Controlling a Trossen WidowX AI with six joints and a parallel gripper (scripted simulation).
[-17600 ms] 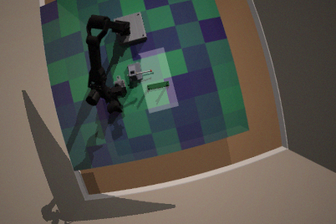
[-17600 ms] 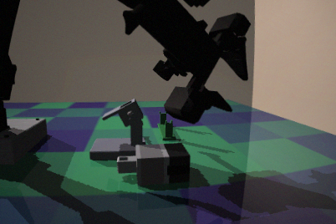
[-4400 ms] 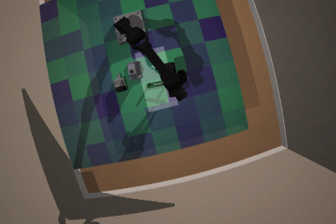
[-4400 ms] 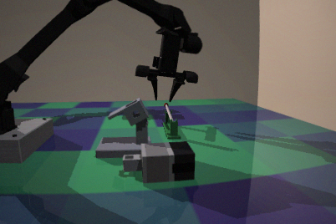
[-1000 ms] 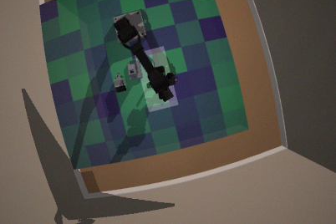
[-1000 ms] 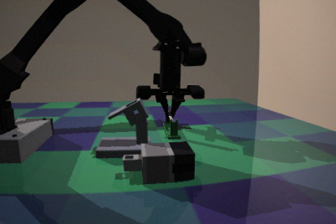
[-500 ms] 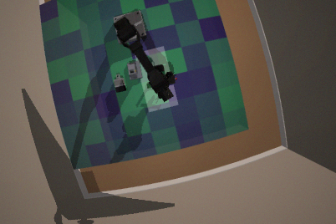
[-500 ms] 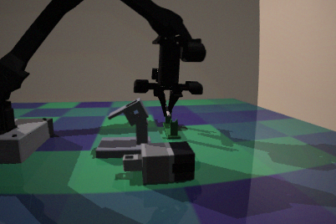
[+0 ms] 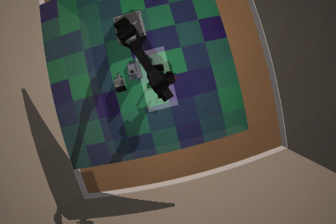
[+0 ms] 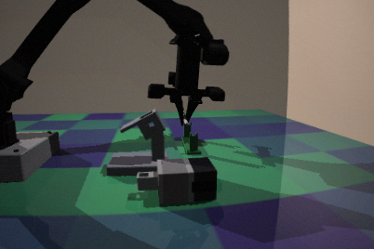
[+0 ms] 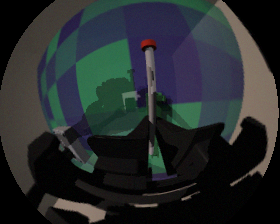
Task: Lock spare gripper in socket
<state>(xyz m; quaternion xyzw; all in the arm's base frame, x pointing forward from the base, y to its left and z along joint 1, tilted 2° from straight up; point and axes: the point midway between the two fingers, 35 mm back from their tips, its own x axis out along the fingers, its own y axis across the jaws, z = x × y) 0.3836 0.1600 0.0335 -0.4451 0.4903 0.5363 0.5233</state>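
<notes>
Now: gripper tip 1 cm short of the small green bracket, 3 cm to the left of it and 2 cm above it. From my gripper tip the other things lie so: spare gripper: 5 cm behind, 27 cm to the right, 2 cm below; grey mount: 10 cm behind, 16 cm to the right, 1 cm above.
</notes>
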